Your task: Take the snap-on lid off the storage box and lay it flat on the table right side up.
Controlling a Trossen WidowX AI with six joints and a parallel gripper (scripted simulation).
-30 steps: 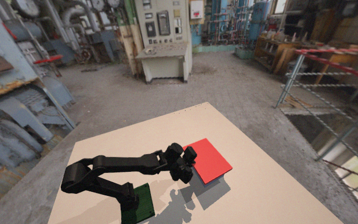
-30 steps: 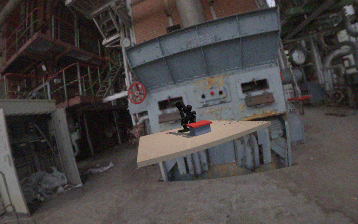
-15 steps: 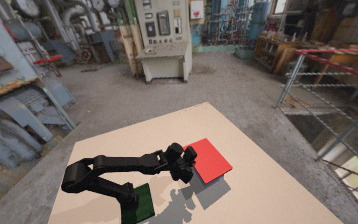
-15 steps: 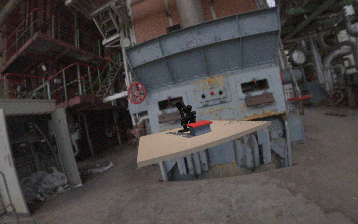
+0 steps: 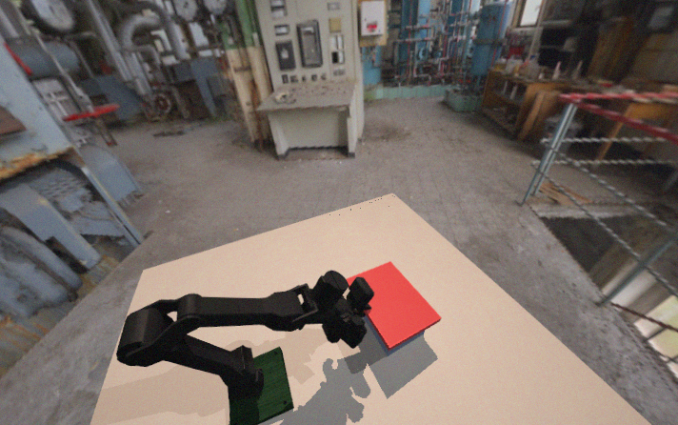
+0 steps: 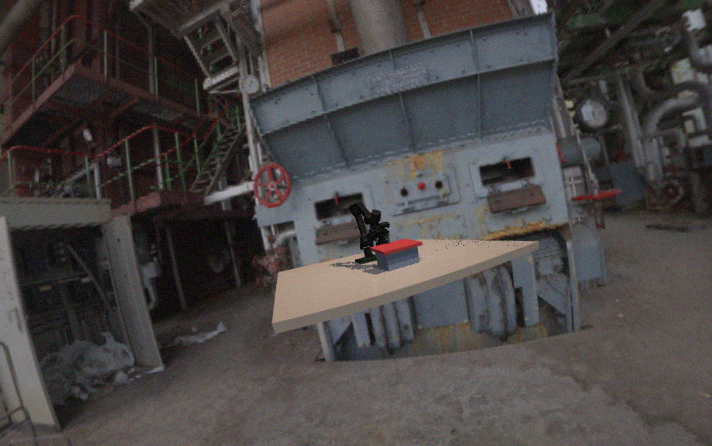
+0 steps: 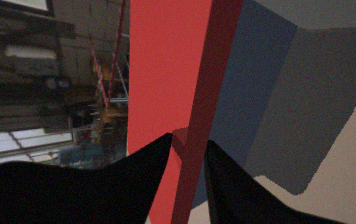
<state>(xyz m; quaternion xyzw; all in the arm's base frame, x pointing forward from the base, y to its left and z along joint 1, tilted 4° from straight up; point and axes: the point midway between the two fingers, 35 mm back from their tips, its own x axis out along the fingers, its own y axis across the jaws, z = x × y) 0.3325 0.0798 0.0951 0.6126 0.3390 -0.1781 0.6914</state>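
Now: gripper tip 7 cm short of the red lid and 2 cm to the right of it. Round my gripper tip: storage box (7 cm ahead, 6 cm below, 2 cm to the left).
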